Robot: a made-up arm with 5 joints. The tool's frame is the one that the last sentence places.
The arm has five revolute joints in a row. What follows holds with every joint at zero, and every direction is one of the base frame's.
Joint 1 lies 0.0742 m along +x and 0.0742 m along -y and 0.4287 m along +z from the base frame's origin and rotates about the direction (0.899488, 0.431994, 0.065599), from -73.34 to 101.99 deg.
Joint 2 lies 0.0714 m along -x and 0.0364 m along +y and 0.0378 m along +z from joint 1 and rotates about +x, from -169.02 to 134.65 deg.
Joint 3 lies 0.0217 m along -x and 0.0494 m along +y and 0.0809 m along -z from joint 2 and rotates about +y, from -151.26 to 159.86 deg.
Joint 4 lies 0.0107 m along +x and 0.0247 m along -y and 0.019 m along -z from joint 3 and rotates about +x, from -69.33 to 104.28 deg.
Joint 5 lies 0.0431 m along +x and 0.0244 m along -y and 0.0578 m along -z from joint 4 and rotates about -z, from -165.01 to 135.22 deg.
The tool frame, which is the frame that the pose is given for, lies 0.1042 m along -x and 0.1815 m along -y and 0.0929 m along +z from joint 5; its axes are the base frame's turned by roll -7.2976, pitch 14.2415 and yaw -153.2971 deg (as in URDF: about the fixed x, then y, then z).
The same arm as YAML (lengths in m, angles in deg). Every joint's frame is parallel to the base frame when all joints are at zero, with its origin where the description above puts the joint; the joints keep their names.
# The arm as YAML. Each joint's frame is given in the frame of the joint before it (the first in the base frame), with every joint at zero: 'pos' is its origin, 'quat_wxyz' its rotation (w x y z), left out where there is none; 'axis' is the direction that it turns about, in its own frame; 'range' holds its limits. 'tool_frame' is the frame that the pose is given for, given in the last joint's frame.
length_unit: m
angle_unit: deg
joints:
  - joint: joint 1
    pos: [0.0742, -0.0742, 0.4287]
    axis: [0.899488, 0.431994, 0.065599]
    range: [-73.34, 101.99]
  - joint: joint 2
    pos: [-0.0714, 0.0364, 0.0378]
    axis: [1.0, 0.0, 0.0]
    range: [-169.02, 134.65]
  - joint: joint 3
    pos: [-0.0217, 0.0494, -0.0809]
    axis: [0.0, 1.0, 0.0]
    range: [-151.26, 159.86]
  - joint: joint 4
    pos: [0.0107, -0.0247, -0.019]
    axis: [1.0, 0.0, 0.0]
    range: [-69.33, 104.28]
  - joint: joint 5
    pos: [0.0431, -0.0244, -0.0578]
    axis: [0.0, 0.0, -1.0]
    range: [-165.01, 135.22]
tool_frame:
  pos: [-0.1042, -0.1815, 0.0929]
  quat_wxyz: [0.236354, 0.105783, 0.09001, -0.961689]

